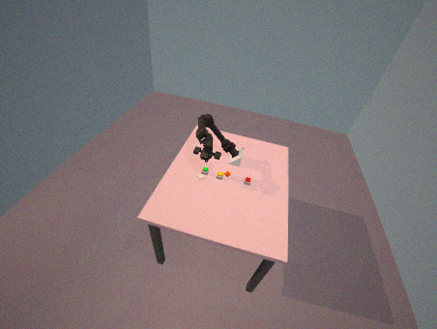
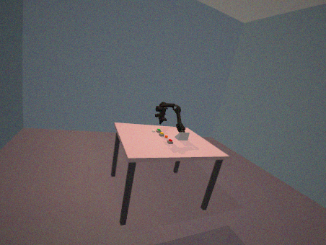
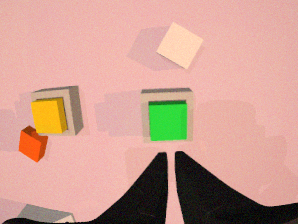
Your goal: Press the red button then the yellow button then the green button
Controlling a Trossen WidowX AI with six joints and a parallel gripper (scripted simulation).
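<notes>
My gripper tip is now 7 cm above the green button. Round my gripper tip: white block 6 cm ahead, 2 cm to the right, 10 cm below; yellow button 1 cm ahead, 11 cm to the left, 7 cm below; orange block 3 cm behind, 17 cm to the left, 10 cm below.
</notes>
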